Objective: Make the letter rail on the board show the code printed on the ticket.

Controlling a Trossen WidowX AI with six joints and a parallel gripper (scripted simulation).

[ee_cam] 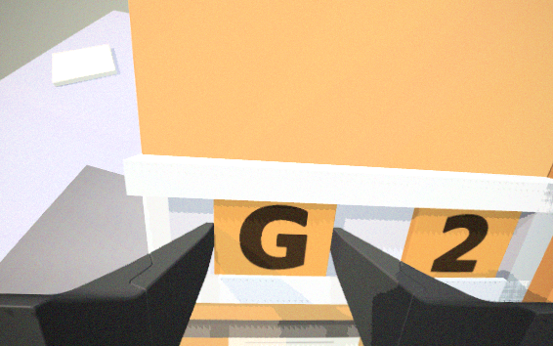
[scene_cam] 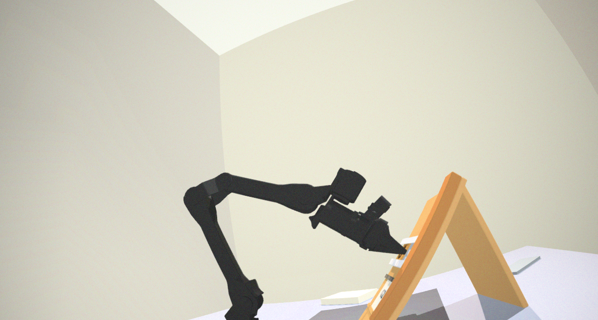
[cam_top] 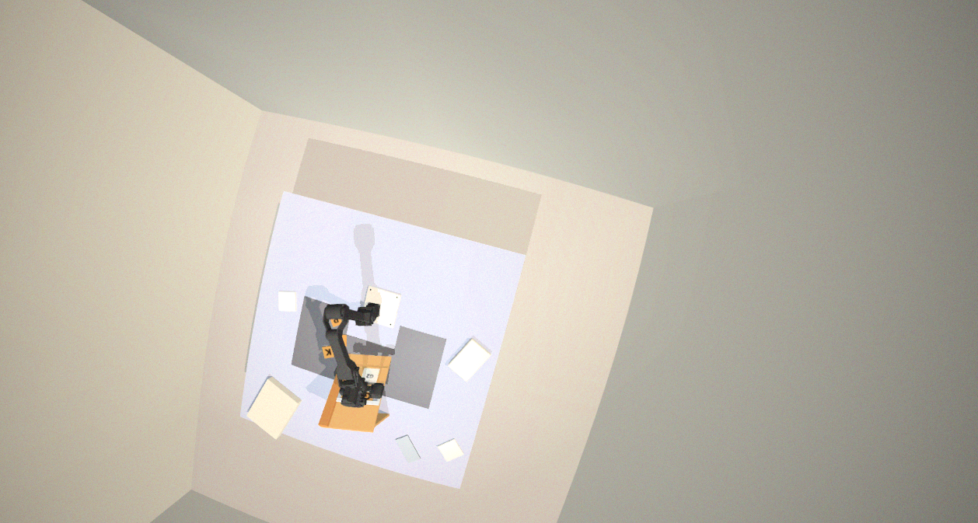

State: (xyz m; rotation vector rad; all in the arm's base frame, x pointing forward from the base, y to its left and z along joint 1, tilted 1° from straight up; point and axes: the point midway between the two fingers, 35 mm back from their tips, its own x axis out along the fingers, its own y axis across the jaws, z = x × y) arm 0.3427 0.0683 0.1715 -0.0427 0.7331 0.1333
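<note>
Now: the white ticket 60 mm behind my gripper tip, 30 mm to the right of it and 80 mm below it. From my gripper tip the other things lie so: grey slab: 350 mm ahead, 190 mm to the left, 160 mm below; grey mat: 160 mm behind, 90 mm to the right, 160 mm below.
</note>
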